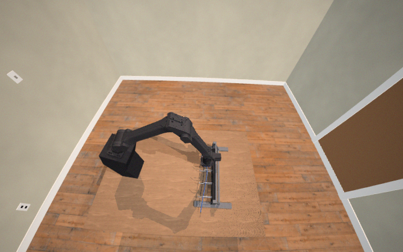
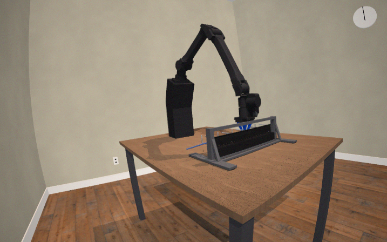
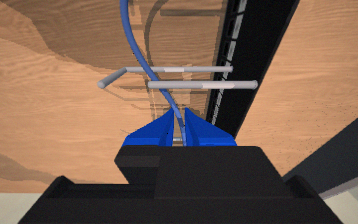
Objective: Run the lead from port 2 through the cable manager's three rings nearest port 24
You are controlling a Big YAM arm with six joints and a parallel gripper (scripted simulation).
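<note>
The grey rack lies 70 mm ahead of my hand and 40 mm to the right of it.
</note>
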